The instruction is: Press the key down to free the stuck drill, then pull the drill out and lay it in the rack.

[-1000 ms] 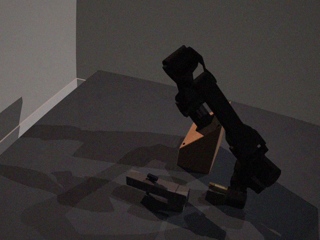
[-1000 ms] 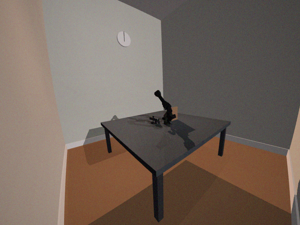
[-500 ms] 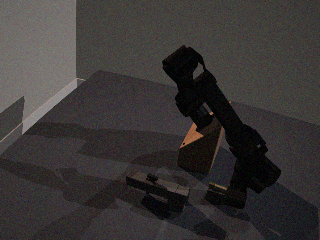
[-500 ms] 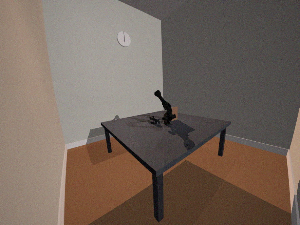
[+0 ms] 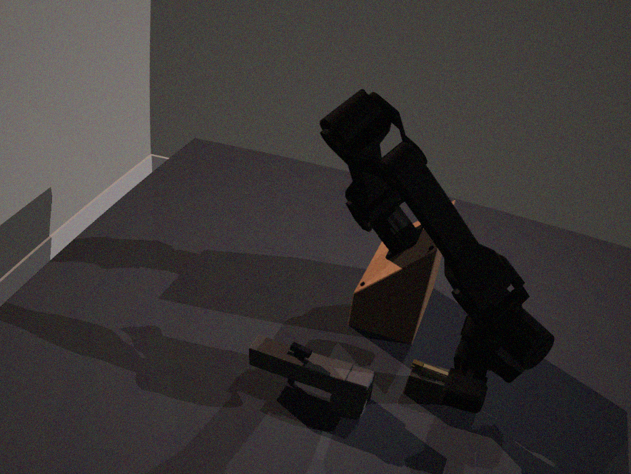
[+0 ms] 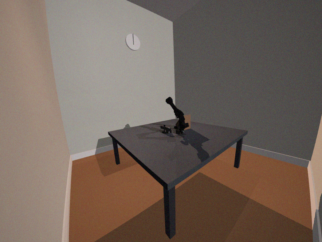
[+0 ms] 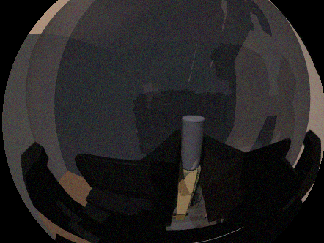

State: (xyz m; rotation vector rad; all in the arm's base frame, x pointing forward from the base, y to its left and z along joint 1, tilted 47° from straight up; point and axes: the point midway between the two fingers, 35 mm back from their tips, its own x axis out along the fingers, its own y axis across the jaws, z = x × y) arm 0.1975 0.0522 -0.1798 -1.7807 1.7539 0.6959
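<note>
The drill is 4 cm to the right of my gripper tip and 4 cm above it. Round my gripper tip: grey block 7 cm ahead, 22 cm to the right, 3 cm above; small dark key 7 cm ahead, 25 cm to the right, 4 cm above.
</note>
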